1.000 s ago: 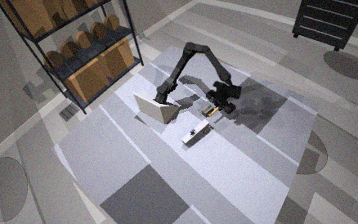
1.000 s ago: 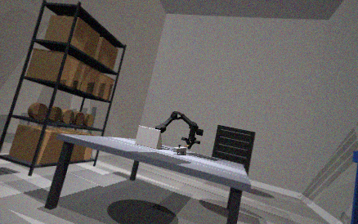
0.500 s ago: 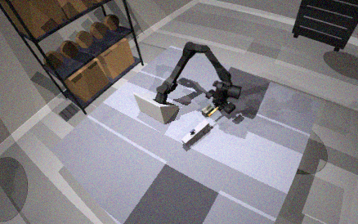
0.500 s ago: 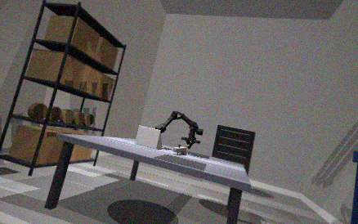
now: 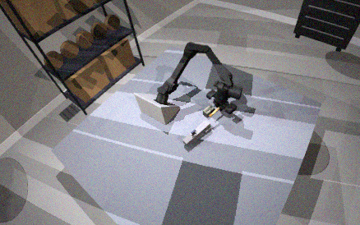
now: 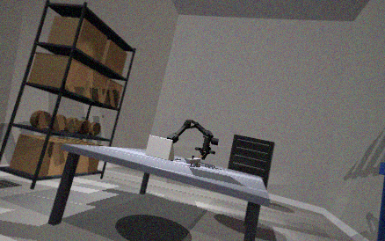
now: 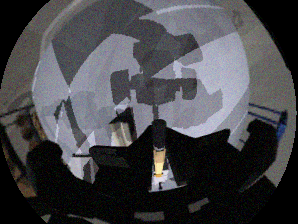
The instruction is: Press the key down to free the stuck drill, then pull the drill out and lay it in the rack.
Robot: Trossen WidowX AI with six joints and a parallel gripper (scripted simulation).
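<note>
Right now the thin orange drill is 40 mm to the right of my gripper tip and 30 mm above it. Round my gripper tip: dark key 20 mm behind, 220 mm to the right, 10 mm below; light grey block 10 mm behind, 200 mm to the right, 20 mm below.
</note>
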